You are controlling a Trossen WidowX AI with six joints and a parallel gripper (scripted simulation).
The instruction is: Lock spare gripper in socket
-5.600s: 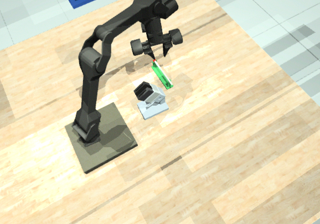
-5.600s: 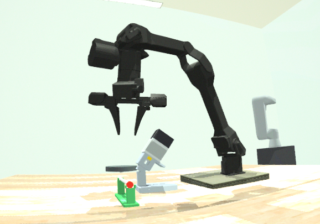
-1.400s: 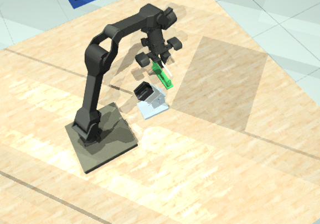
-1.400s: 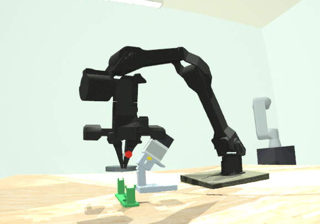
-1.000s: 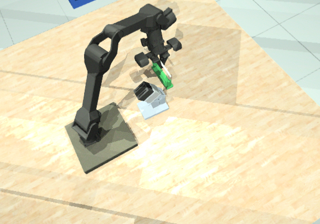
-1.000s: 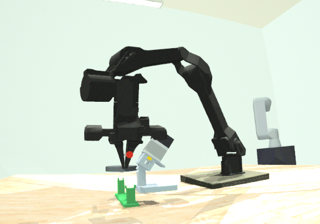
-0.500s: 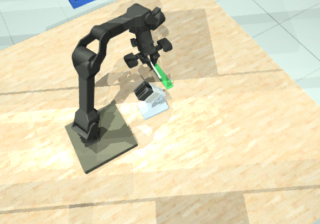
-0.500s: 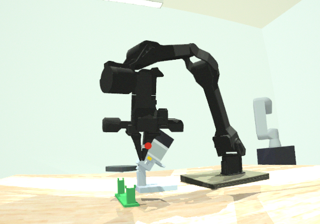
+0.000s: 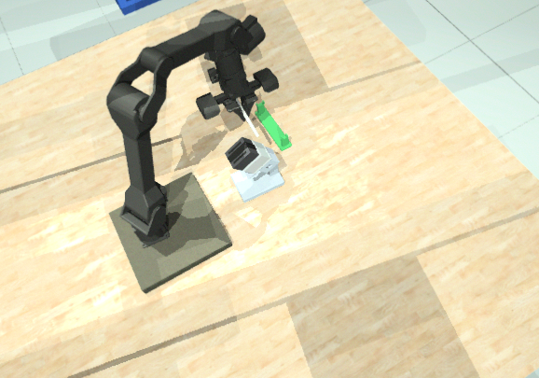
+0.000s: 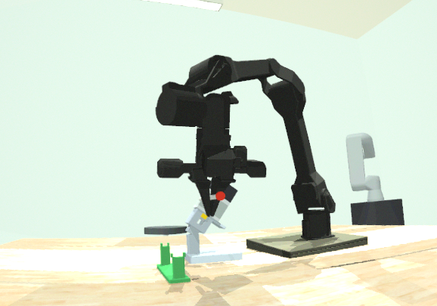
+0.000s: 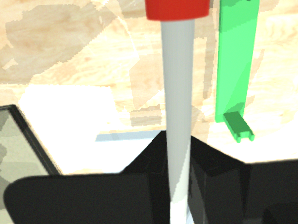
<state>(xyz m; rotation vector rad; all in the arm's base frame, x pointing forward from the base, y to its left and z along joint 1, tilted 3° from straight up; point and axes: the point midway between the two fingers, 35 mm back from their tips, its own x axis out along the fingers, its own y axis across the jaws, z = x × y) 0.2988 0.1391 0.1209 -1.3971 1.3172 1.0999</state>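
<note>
My gripper tip is 1 cm past the mount, 11 cm to the left of it and 4 cm above it. The rest, counted from my gripper tip: spare gripper: 3 cm behind, 11 cm to the right, 2 cm above; then green cradle: 7 cm ahead, 1 cm to the left, 7 cm below.
</note>
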